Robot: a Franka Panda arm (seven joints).
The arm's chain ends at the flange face. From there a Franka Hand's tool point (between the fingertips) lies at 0.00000 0.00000 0.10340 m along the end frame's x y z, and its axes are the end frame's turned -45 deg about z.
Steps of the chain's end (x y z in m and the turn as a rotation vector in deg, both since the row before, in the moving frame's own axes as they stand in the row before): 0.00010 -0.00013 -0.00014 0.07 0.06 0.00; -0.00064 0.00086 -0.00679 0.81 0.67 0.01; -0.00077 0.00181 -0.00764 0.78 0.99 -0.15; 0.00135 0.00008 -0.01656 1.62 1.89 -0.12; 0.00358 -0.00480 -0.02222 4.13 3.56 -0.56
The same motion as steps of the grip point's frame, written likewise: 0.00033 -0.00003 -0.00014 0.01 0.09 0.00; 0.00083 -0.00002 -0.00681 0.10 1.05 0.01; 0.00043 0.00100 -0.00767 -0.15 1.25 -0.15; 0.00538 0.00135 -0.01666 -0.19 2.48 -0.12; 0.01572 -0.00164 -0.02269 0.40 5.44 -0.56
